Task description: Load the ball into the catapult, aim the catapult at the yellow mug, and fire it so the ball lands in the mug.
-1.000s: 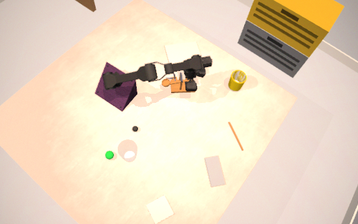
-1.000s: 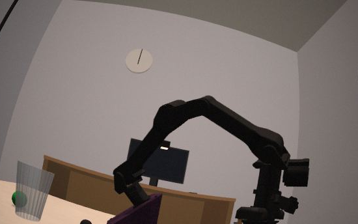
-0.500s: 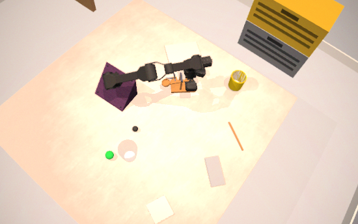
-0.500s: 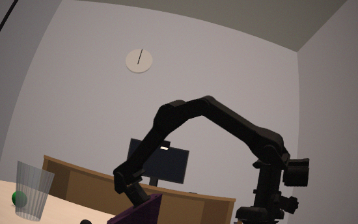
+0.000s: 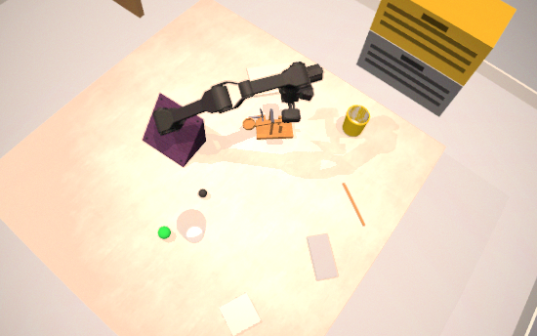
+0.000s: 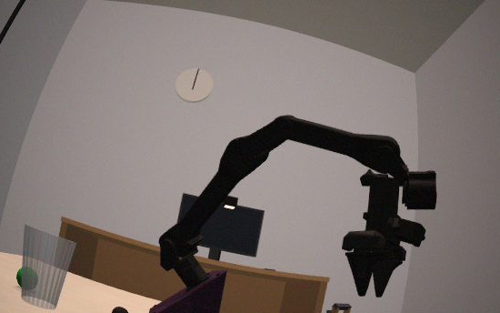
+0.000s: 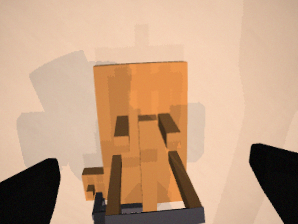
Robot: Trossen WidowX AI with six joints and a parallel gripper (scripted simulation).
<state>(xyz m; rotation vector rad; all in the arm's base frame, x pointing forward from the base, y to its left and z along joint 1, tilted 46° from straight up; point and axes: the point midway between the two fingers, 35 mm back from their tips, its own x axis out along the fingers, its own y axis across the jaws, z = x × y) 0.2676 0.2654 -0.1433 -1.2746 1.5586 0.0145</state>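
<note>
The black ball is 40 cm to the right of my gripper tip, 11 cm below it and 4 cm behind it. Round my gripper tip: yellow mug (20 cm to the left, 20 cm ahead, 10 cm below); then pale sheet (19 cm behind, 17 cm to the left, 12 cm below); then orange catapult (7 cm below, 6 cm behind, 5 cm to the right).
</note>
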